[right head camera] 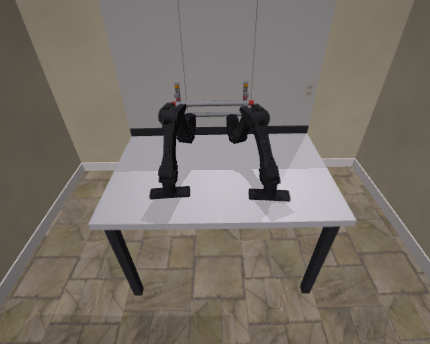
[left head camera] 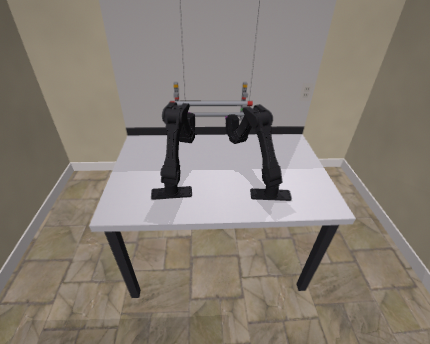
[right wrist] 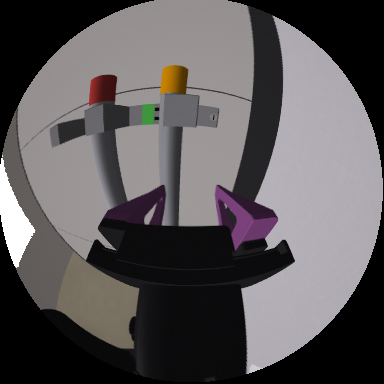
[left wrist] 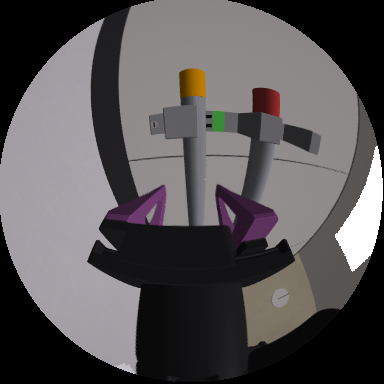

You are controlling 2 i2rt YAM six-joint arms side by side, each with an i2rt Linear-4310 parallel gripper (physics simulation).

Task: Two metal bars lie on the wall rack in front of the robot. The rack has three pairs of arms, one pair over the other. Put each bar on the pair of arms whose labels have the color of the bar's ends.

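Places are measured from the left arm's base along level axes (x up, y right, z ahead), in centimetres.
Where they show: left gripper, fingertip midpoint: point(left wrist: 190, 188); right gripper, fingertip midpoint: point(right wrist: 189, 189); left arm's base, link origin: point(right head camera: 170, 193) point(left head camera: 171, 193); right arm's base, link origin: point(right head camera: 268, 195) point(left head camera: 270, 195).
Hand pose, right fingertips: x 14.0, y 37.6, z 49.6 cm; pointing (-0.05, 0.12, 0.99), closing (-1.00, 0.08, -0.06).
Note:
Things, the pixels of their centre, and the offset from my right fingertips. Level surfaces: height alone.
- bar with red ends, body centre: point(right wrist: 132, 237) point(left wrist: 233, 241) point(left head camera: 211, 103) point(right head camera: 212, 103) dy -12.1, dx +10.2, dz +1.8 cm
- bar with orange ends, body centre: point(right wrist: 171, 238) point(left wrist: 195, 238) point(left head camera: 210, 114) point(right head camera: 211, 114) dy -12.7, dx +2.5, dz +2.8 cm
- white table, surface height: dx -13.9 cm
The bar with red ends point(left head camera: 210, 103) point(right head camera: 215, 103) point(left wrist: 259, 170) point(right wrist: 106, 155) lies on the rack's middle arms, by the red labels point(left head camera: 176, 98). The bar with orange ends point(left head camera: 212, 114) point(right head camera: 212, 114) point(left wrist: 194, 170) point(right wrist: 170, 150) lies on the lowest arms, by the green labels point(left wrist: 218, 121) point(right wrist: 148, 114). The top arms, by the orange labels point(left head camera: 245, 85) point(right head camera: 245, 86), hold no bar. My left gripper point(left wrist: 190, 188) and right gripper point(right wrist: 191, 187) are part open and empty. In each wrist view the orange-ended bar passes between the fingertips, nearer the left-hand finger in the right wrist view.
The rack point(left wrist: 231, 121) point(right wrist: 136, 115) hangs in front of the grey wall panel point(left head camera: 215, 50), beyond the far edge of the white table point(left head camera: 215, 210) point(right head camera: 215, 210). Both arms reach over the table toward it. The red-ended bar runs above the orange-ended one.

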